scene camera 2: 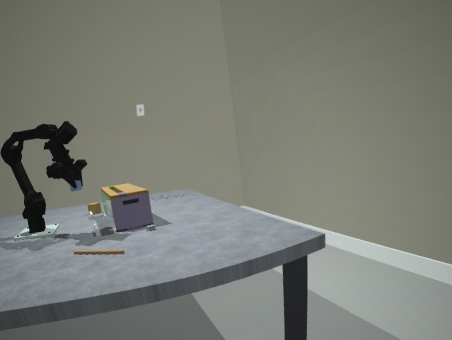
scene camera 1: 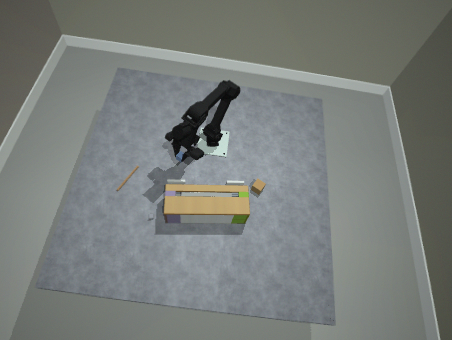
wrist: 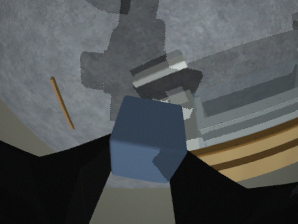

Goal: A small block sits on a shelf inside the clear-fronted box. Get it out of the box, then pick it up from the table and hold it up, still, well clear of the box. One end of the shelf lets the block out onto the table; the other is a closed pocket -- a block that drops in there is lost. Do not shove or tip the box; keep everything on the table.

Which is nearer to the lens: the blue block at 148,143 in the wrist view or the box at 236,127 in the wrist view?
The blue block.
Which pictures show the box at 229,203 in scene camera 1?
Scene camera 2, scene camera 1 and the wrist view: all of them.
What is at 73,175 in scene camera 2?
My gripper.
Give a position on a box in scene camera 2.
126,206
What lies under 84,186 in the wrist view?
My gripper.
